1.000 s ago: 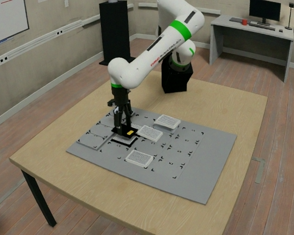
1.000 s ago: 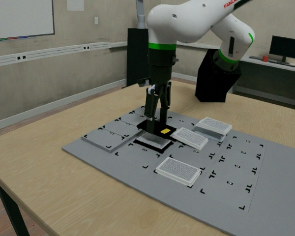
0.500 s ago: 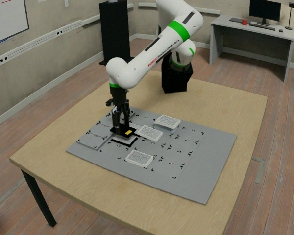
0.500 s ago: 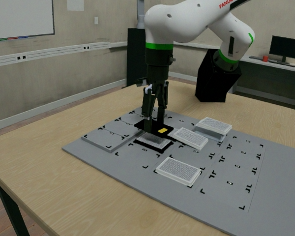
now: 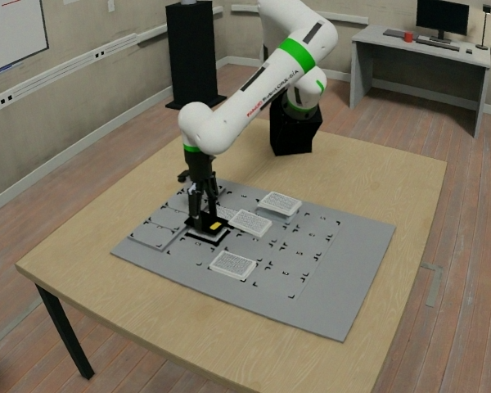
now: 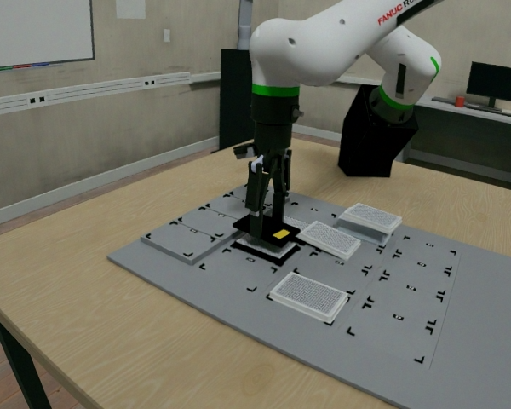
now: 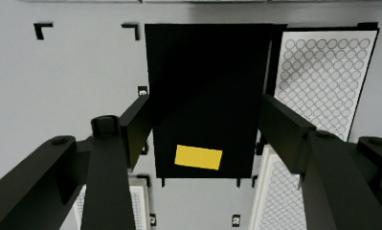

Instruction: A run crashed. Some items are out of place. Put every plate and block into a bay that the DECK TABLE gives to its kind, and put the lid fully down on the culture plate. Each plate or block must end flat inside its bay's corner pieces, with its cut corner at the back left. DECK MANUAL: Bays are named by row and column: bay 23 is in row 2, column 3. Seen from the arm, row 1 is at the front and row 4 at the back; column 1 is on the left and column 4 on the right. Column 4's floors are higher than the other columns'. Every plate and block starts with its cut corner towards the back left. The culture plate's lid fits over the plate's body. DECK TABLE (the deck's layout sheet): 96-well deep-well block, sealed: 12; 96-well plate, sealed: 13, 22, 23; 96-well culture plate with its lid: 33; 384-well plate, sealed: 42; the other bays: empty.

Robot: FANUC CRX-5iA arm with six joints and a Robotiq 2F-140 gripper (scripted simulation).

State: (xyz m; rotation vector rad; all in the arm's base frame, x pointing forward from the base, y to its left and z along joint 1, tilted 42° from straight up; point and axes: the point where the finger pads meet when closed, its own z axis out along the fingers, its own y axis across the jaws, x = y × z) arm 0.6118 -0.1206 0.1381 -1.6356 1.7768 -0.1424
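Now: the bay label 43 80 mm below my hand and 60 mm ahead of it. From my hand the other things lie so: lid 20 mm below; then 384-well plate 170 mm to the left, 100 mm ahead, 70 mm below; then 96-well plate 110 mm behind, 70 mm below, 10 mm to the right.
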